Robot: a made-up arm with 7 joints. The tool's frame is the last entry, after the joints. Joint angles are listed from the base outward.
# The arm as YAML. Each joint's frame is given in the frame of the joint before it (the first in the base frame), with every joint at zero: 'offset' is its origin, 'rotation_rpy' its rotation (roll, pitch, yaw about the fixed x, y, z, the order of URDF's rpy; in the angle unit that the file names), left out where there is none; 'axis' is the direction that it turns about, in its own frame. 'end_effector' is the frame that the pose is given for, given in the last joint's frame.
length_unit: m
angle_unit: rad
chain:
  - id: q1
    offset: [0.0, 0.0, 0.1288]
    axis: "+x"
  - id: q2
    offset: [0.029, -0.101, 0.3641]
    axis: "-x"
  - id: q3
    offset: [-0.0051, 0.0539, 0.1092]
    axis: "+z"
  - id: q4
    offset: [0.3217, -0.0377, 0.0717]
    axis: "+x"
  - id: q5
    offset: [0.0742, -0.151, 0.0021]
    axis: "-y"
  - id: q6
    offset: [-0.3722, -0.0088, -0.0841]
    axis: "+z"
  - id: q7
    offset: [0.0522, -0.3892, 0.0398]
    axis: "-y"
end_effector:
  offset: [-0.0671, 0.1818, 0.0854]
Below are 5 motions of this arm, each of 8 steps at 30 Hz.
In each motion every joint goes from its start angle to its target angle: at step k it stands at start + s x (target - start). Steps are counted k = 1, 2, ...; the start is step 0. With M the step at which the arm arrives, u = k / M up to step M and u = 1 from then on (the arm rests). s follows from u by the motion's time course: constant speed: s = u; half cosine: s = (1 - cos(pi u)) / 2; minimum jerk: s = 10 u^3 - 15 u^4 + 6 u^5.
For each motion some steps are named. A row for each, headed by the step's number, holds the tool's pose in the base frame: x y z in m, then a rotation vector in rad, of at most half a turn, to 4 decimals.
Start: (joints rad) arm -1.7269 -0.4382 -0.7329 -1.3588 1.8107 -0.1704 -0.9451
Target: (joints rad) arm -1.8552 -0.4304 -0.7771 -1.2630 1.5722 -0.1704 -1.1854
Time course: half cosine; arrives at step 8
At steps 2, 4, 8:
2: 0.0256 0.6959 0.8135 -2.5532 -0.3377 0.0352
4: -0.0030 0.7218 0.7618 -2.5587 -0.3240 -0.2013
8: -0.0378 0.7539 0.6870 -2.5268 -0.3131 -0.5327

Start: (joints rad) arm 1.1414 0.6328 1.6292 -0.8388 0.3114 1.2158 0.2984
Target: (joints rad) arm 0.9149 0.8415 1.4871 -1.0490 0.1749 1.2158 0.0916
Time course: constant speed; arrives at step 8
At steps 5, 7, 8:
5: 0.2238 -0.2042 0.6768 -1.0124 -0.8311 2.5338
7: 0.2088 -0.1577 0.6870 -1.1757 -0.6217 2.5035
8: 0.2010 -0.1334 0.6899 -1.2587 -0.5180 2.4828

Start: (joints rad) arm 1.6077 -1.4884 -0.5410 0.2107 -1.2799 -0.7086 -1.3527
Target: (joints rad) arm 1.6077 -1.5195 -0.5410 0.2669 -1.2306 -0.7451 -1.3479
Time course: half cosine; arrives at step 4
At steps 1, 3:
1: 0.0265 0.1658 -0.5046 -0.4478 -0.8569 -2.3722
3: 0.0068 0.1790 -0.4769 -0.4774 -0.8202 -2.3494

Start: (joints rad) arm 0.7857 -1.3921 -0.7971 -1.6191 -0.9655 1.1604 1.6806
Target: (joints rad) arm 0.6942 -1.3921 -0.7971 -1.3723 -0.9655 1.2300 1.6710
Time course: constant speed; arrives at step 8
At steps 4, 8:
4: 0.1791 -0.6663 0.0412 1.7960 0.1176 -0.2162
8: 0.1560 -0.6570 0.0495 1.8732 0.0884 -0.3120

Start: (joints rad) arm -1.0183 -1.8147 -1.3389 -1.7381 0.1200 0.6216 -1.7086
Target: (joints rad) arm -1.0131 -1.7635 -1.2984 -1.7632 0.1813 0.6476 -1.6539
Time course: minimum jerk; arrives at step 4
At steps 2, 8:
2: 0.0899 -0.1798 0.5665 -0.5938 2.9942 -0.2906
8: 0.0958 -0.1737 0.5769 -0.6572 2.9309 -0.2938

